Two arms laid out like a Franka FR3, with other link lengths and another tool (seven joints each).
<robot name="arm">
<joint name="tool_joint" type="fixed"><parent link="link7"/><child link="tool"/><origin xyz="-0.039 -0.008 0.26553" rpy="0 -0.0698 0.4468"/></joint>
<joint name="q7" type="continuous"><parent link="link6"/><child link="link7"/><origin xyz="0.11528 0 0" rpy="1.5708 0 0"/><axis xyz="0 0 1"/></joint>
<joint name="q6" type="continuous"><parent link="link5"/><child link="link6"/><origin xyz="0 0 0" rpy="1.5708 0 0"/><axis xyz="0 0 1"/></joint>
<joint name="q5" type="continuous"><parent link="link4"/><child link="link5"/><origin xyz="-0.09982 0.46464 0" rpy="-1.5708 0 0"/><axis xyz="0 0 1"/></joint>
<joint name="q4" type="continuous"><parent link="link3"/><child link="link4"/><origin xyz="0.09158 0 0" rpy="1.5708 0 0"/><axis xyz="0 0 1"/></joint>
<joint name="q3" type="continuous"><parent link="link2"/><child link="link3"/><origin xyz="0 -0.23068 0" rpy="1.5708 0 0"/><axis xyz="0 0 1"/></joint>
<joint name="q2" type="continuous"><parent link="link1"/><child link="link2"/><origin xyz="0 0 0" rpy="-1.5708 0 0"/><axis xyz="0 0 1"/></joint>
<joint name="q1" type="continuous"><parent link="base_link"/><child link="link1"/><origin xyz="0 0 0.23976" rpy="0 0 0"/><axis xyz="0 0 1"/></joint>
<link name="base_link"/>
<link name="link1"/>
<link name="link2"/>
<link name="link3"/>
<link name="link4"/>
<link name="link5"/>
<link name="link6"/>
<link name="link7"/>
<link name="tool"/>
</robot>
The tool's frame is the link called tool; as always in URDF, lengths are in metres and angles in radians. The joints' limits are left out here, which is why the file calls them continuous.
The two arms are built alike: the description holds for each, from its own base.
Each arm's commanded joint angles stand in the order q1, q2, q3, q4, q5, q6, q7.
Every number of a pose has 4 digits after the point.
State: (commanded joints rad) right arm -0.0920 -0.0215 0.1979 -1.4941 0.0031 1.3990 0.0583; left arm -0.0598 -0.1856 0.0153 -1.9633 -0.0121 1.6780 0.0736
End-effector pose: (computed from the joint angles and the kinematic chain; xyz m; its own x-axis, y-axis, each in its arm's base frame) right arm 0.5918 0.0745 0.3465 0.9117 -0.3884 -0.1336 -0.3871 -0.9213 0.0368; left arm 0.5726 -0.0180 0.2136 0.8324 -0.5339 -0.1483 -0.5309 -0.8451 0.0622
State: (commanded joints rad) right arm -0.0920 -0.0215 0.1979 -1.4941 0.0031 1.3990 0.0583; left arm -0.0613 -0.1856 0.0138 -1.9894 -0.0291 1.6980 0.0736
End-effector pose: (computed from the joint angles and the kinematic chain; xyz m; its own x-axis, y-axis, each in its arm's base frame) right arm 0.5918 0.0745 0.3465 0.9117 -0.3884 -0.1336 -0.3871 -0.9213 0.0368; left arm 0.5705 -0.0239 0.2008 0.8320 -0.5353 -0.1455 -0.5295 -0.8446 0.0793
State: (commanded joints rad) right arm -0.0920 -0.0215 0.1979 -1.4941 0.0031 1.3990 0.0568; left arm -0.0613 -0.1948 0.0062 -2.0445 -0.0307 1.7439 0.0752
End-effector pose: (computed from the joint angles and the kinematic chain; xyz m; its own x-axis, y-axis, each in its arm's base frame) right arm 0.5918 0.0744 0.3465 0.9123 -0.3871 -0.1336 -0.3858 -0.9219 0.0367; left arm 0.5671 -0.0281 0.1795 0.8281 -0.5414 -0.1454 -0.5357 -0.8407 0.0793
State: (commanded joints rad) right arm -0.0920 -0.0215 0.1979 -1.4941 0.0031 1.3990 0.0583; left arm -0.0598 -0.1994 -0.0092 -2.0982 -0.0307 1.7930 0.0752
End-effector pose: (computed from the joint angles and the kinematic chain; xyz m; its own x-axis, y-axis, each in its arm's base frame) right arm 0.5918 0.0745 0.3465 0.9117 -0.3884 -0.1336 -0.3871 -0.9213 0.0368; left arm 0.5635 -0.0352 0.1564 0.8215 -0.5509 -0.1472 -0.5459 -0.8344 0.0763
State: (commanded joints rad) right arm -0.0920 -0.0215 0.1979 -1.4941 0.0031 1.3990 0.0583; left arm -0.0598 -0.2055 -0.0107 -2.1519 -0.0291 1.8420 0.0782
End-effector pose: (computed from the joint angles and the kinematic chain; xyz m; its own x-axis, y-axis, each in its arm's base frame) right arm 0.5918 0.0745 0.3465 0.9117 -0.3884 -0.1336 -0.3871 -0.9213 0.0368; left arm 0.5592 -0.0349 0.1344 0.8197 -0.5536 -0.1469 -0.5490 -0.8325 0.0738
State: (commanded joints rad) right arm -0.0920 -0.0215 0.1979 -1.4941 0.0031 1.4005 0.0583; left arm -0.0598 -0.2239 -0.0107 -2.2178 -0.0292 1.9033 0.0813
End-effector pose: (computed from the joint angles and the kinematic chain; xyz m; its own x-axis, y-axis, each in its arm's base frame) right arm 0.5922 0.0746 0.3466 0.9119 -0.3884 -0.1323 -0.3872 -0.9213 0.0361; left arm 0.5543 -0.0341 0.1136 0.8209 -0.5548 -0.1353 -0.5512 -0.8317 0.0666
